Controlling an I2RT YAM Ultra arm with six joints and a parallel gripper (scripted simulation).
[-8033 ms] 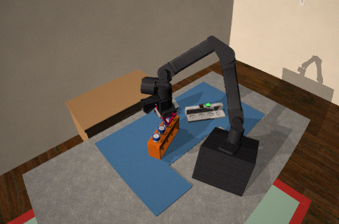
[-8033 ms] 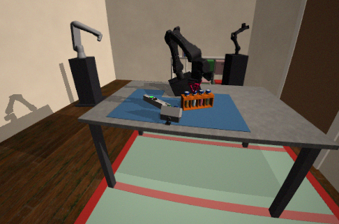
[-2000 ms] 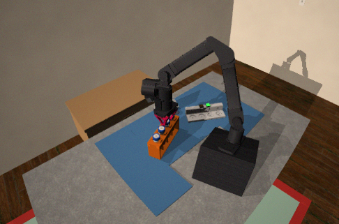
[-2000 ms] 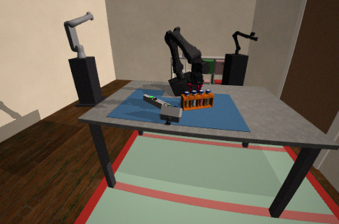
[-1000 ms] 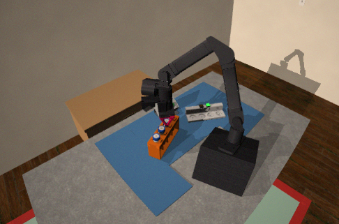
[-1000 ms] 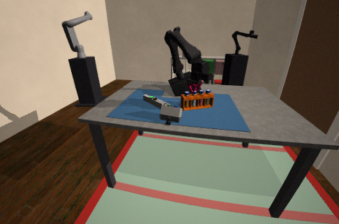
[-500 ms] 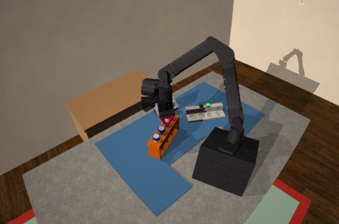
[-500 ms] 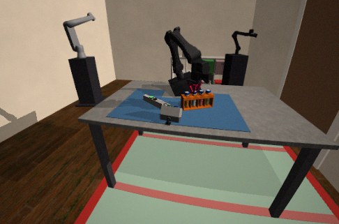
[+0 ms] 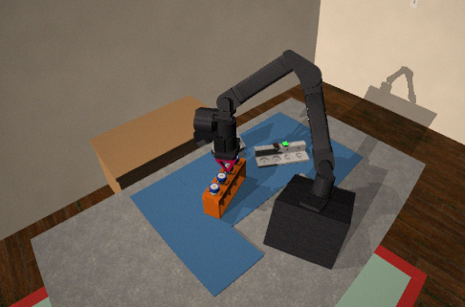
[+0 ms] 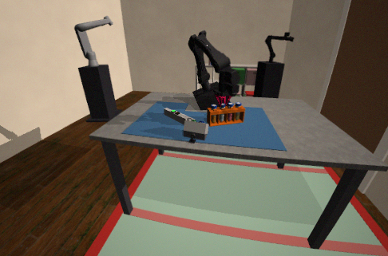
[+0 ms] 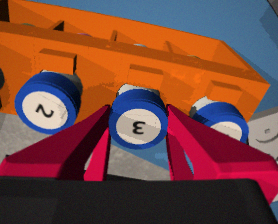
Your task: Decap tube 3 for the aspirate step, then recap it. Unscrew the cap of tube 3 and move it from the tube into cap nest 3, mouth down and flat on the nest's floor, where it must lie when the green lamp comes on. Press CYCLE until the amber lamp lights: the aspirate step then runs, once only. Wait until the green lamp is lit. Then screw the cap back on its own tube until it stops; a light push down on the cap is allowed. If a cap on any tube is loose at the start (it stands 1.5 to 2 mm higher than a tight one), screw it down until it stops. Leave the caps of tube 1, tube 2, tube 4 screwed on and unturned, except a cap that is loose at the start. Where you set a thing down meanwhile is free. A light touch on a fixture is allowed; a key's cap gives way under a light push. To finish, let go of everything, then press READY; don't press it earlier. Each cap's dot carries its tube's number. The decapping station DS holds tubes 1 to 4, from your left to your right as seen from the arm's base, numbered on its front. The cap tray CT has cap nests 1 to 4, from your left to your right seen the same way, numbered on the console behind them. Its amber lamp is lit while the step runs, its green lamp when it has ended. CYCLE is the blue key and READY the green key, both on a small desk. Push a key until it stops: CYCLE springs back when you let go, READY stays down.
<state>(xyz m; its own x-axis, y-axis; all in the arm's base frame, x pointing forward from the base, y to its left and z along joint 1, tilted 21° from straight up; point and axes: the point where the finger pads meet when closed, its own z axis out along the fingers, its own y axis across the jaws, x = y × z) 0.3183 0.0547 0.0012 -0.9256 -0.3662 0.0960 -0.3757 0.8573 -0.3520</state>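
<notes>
Right now the blue cap is right at my hand. Also, from my hand: grey key desk 110 mm ahead, 160 mm to the right, 70 mm below; then green ready key 90 mm ahead, 170 mm to the right, 50 mm below; then blue cycle key 100 mm ahead, 130 mm to the right, 50 mm below.
</notes>
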